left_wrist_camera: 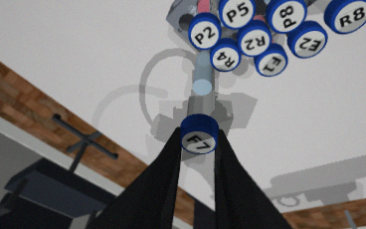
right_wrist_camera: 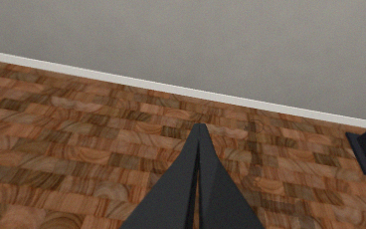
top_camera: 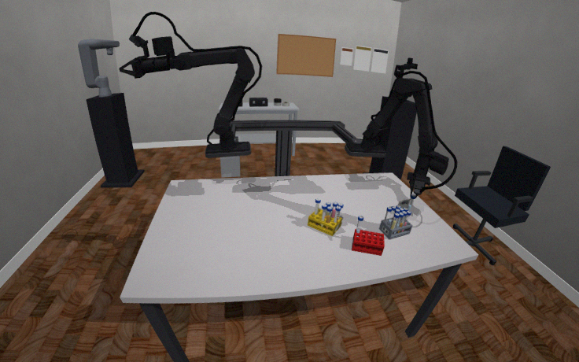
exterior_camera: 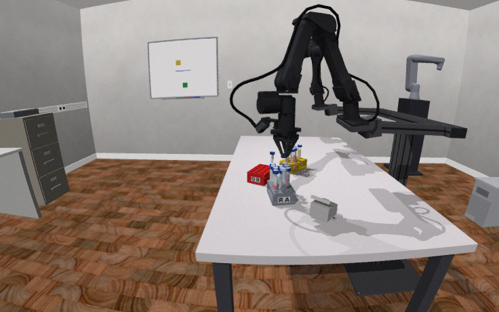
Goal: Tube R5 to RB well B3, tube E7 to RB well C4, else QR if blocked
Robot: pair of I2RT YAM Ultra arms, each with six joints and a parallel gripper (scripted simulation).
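Observation:
Now: left hand 1 cm short of the grey rack RA, 5 cm to the left of it and 16 cm above it. Round my left hand: red rack QR: 9 cm ahead, 23 cm to the right, 16 cm below; then grey button box: 14 cm behind, 8 cm to the left, 14 cm below; then yellow rack RB: 7 cm behind, 38 cm to the right, 16 cm below.

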